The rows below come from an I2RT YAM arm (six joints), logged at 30 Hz.
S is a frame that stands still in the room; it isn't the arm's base.
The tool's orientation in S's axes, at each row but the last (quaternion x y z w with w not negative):
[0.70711 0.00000 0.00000 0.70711]
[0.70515 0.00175 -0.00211 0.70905]
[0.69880 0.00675 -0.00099 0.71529]
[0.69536 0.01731 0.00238 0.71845]
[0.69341 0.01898 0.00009 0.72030]
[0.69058 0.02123 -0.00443 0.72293]
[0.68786 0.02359 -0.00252 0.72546]
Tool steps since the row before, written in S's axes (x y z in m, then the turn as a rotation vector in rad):
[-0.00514 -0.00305 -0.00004 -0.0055 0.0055 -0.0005]
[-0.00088 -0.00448 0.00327 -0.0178 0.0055 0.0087]
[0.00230 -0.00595 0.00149 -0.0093 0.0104 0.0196]
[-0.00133 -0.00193 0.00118 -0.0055 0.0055 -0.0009]
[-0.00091 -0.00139 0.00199 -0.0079 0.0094 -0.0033]
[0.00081 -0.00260 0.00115 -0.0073 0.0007 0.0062]
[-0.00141 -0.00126 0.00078 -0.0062 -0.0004 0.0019]
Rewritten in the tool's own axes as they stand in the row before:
[-0.00514 -0.00004 0.00305 -0.0055 -0.0005 -0.0055]
[-0.00090 0.00324 0.00450 -0.0179 0.0086 -0.0054]
[0.00224 0.00138 0.00600 -0.0094 0.0197 -0.0100]
[-0.00141 0.00109 0.00193 -0.0053 -0.0008 -0.0057]
[-0.00100 0.00191 0.00144 -0.0076 -0.0031 -0.0097]
[0.00071 0.00106 0.00267 -0.0075 0.0060 -0.0006]
[-0.00147 0.00066 0.00126 -0.0063 0.0017 0.0003]

